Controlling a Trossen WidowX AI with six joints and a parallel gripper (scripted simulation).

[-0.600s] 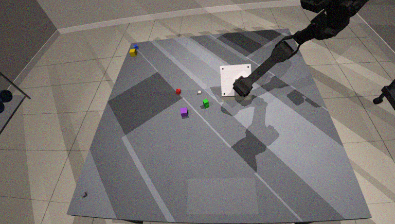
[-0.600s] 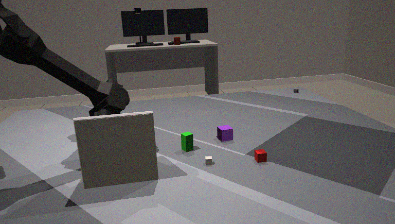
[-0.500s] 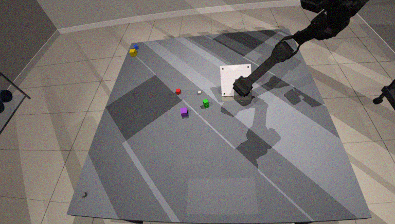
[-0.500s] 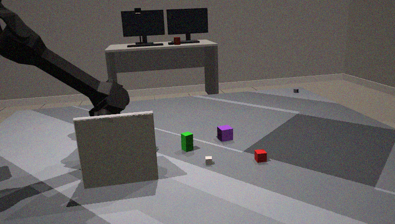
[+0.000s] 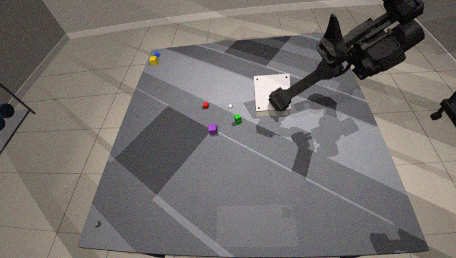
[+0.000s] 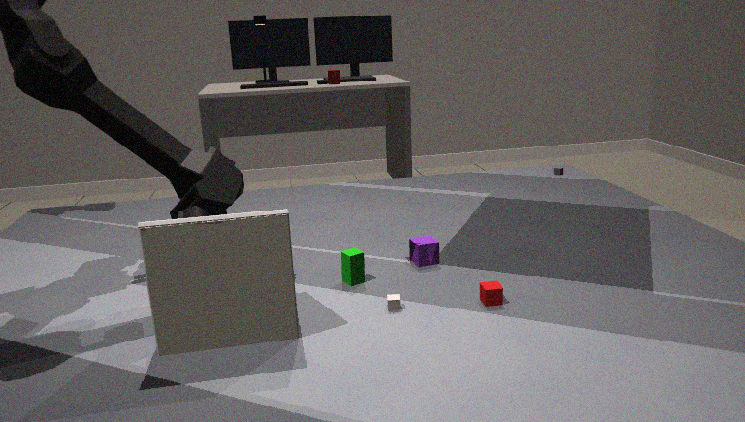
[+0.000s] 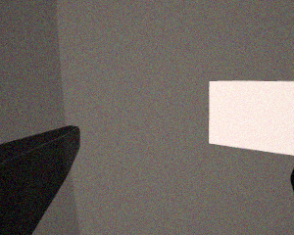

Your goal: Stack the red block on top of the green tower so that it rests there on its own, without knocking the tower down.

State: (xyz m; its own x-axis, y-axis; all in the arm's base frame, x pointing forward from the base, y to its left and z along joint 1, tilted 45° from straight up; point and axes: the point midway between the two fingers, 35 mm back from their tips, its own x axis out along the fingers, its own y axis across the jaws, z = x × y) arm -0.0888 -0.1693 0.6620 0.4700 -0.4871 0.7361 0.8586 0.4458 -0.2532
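Now: gripper tip 43 cm short of the red block, 41 cm to the left of it and 70 cm above it. Also, from my gripper tip: yellow block (82 cm ahead, 86 cm to the right, 69 cm below); then purple block (38 cm ahead, 25 cm to the right, 69 cm below); then small white block (30 cm ahead, 39 cm to the right, 70 cm below).
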